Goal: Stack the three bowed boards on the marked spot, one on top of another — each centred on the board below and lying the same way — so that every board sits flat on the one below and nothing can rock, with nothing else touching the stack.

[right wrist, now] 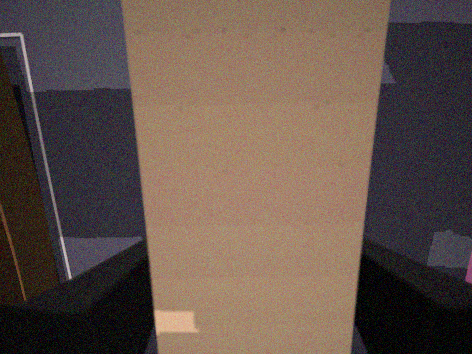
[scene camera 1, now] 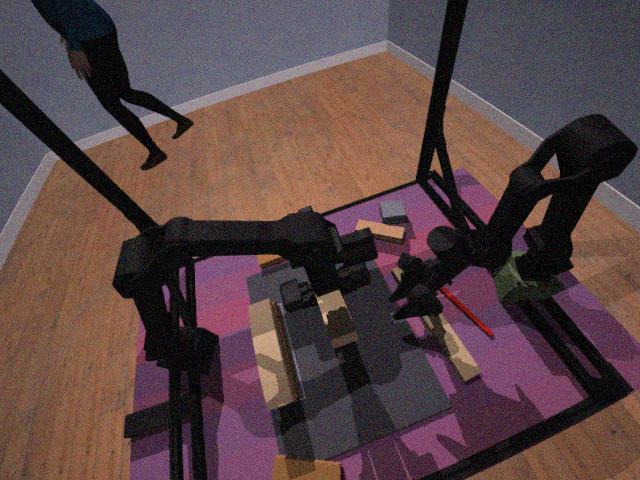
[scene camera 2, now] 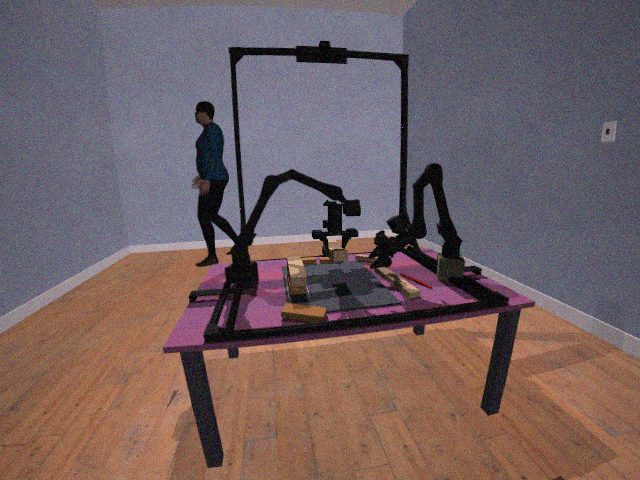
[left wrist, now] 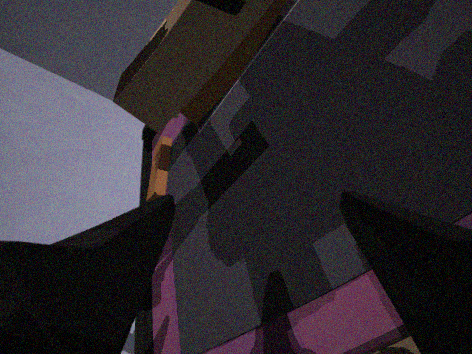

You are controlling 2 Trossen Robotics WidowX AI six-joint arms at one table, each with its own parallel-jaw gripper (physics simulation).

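Observation:
A pale bowed board lies on a dark brown piece at the left side of the grey mat in scene camera 1. A thin white outline runs beside the brown piece. My right gripper is shut on another pale board and holds it above the mat, right of the stack. My left gripper is open and empty, low over the mat's right part. The held board's underside is hidden.
A long pale plank and a red stick lie right of the mat. Orange blocks lie around it. A grey block lies at the back. A person stands beyond.

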